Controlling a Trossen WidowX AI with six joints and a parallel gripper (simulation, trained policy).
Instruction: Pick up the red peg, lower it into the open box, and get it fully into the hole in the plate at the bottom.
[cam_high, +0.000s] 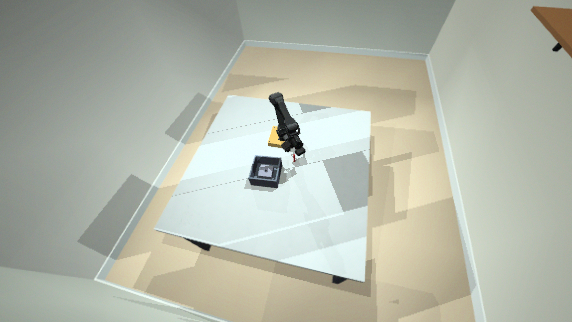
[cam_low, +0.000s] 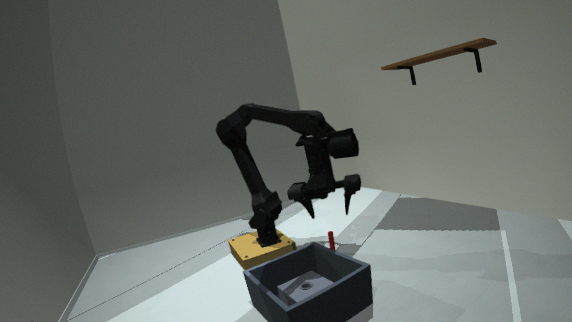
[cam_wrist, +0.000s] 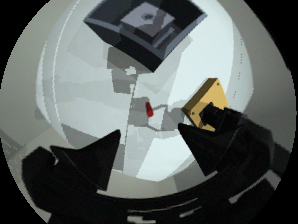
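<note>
Right now the red peg is 8 cm below my gripper tip and 1 cm to the right of it. The rest, counted from my gripper tip: dark box (17 cm ahead, 16 cm to the right, 10 cm below); light grey plate (17 cm ahead, 16 cm to the right, 8 cm below).
</note>
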